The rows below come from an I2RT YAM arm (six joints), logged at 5 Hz.
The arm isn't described. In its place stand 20 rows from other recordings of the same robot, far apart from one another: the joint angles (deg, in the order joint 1, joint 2, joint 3, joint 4, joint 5, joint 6), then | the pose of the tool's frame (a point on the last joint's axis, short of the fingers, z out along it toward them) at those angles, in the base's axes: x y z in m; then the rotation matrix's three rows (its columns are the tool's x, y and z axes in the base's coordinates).
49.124, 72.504, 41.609, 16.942, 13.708, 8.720 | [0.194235 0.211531 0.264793], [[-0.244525 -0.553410 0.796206], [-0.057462 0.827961 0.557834], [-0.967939 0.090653 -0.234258]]
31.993, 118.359, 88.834, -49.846, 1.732, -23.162 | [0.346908 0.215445 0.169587], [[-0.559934 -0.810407 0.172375], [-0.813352 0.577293 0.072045], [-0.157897 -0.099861 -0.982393]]
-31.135, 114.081, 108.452, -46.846, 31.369, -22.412 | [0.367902 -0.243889 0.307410], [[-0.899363 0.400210 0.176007], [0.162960 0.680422 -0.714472], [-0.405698 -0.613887 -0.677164]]
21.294, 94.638, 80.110, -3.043, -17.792, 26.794 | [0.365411 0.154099 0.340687], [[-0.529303 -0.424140 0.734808], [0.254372 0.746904 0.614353], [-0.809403 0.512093 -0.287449]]
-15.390, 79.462, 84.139, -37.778, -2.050, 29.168 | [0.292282 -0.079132 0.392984], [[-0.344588 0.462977 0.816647], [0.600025 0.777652 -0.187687], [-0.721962 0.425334 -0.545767]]
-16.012, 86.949, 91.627, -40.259, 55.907, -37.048 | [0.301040 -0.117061 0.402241], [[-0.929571 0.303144 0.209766], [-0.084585 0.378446 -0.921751], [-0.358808 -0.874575 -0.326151]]
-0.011, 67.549, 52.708, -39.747, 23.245, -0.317 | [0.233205 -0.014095 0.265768], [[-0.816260 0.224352 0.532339], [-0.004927 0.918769 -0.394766], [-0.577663 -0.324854 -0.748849]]
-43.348, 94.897, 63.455, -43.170, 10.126, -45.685 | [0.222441 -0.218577 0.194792], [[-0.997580 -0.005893 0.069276], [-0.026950 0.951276 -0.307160], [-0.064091 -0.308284 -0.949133]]
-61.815, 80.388, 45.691, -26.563, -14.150, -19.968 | [0.132215 -0.228309 0.188512], [[-0.662150 0.609696 0.435692], [0.534601 0.791759 -0.295499], [-0.525128 0.037257 -0.850207]]
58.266, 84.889, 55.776, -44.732, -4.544, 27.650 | [0.139711 0.231275 0.204507], [[-0.846342 -0.526822 0.078506], [-0.489000 0.826943 0.277567], [-0.211148 0.196527 -0.957493]]
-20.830, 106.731, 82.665, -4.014, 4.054, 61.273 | [0.411085 -0.159096 0.269655], [[0.150721 0.584296 0.797422], [0.878552 0.290658 -0.379030], [-0.453243 0.757704 -0.469526]]
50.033, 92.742, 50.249, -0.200, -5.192, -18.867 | [0.212241 0.258252 0.181727], [[-0.151518 -0.903536 0.400830], [-0.682142 0.389052 0.619130], [-0.715350 -0.179614 -0.675288]]
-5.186, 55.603, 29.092, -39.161, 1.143, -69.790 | [0.161300 -0.015353 0.175809], [[-0.405985 -0.817554 0.408389], [-0.905255 0.421015 -0.057095], [-0.125259 -0.392876 -0.911021]]
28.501, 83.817, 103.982, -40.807, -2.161, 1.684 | [0.265993 0.145956 0.478117], [[-0.324595 -0.498522 0.803812], [-0.142832 0.865917 0.479360], [-0.935007 0.040788 -0.352277]]
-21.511, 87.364, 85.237, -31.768, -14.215, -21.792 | [0.324162 -0.118366 0.367575], [[-0.543311 -0.038640 0.838642], [-0.172678 0.982725 -0.066590], [-0.821581 -0.180994 -0.540597]]
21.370, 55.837, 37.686, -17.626, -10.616, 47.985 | [0.194730 0.083239 0.248919], [[-0.733913 0.071619 0.675458], [0.496993 0.734463 0.462128], [-0.463001 0.674859 -0.574625]]
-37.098, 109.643, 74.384, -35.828, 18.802, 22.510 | [0.294850 -0.237362 0.167814], [[-0.446555 0.893339 0.050330], [0.792082 0.420850 -0.442144], [-0.416166 -0.157577 -0.895531]]
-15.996, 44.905, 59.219, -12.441, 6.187, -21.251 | [0.157464 -0.049131 0.422153], [[-0.107548 0.363228 0.925472], [-0.344026 0.859767 -0.377420], [-0.932780 -0.358978 0.032494]]
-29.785, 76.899, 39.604, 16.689, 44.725, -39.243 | [0.234349 -0.162996 0.234967], [[-0.821473 0.522849 0.227620], [-0.047703 0.334754 -0.941097], [-0.568248 -0.783944 -0.250050]]
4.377, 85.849, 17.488, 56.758, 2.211, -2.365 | [0.253704 0.018042 0.149163], [[-0.198780 -0.046824 0.978925], [-0.056570 0.997741 0.036236], [-0.978410 -0.048175 -0.200979]]
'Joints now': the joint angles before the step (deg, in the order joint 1, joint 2, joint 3, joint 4, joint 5, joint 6). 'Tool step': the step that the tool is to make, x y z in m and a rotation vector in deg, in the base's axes. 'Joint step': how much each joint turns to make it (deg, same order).
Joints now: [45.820, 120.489, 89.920, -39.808, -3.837, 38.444]
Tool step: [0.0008, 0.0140, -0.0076, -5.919, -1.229, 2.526]
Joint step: [1.543, 4.067, 5.159, -4.619, 4.419, -2.458]
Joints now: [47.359, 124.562, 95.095, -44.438, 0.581, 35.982]
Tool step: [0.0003, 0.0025, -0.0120, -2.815, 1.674, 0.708]
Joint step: [0.232, 2.434, 1.508, -2.271, 0.528, -0.628]
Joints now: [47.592, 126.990, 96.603, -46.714, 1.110, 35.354]
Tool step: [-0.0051, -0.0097, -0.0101, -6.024, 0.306, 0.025]
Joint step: [-0.059, 0.179, -1.751, -2.682, 3.757, -0.789]
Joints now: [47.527, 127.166, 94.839, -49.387, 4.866, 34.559]
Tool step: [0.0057, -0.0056, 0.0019, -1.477, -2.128, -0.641]
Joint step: [-0.850, -0.324, -0.152, 0.258, 2.505, -0.589]
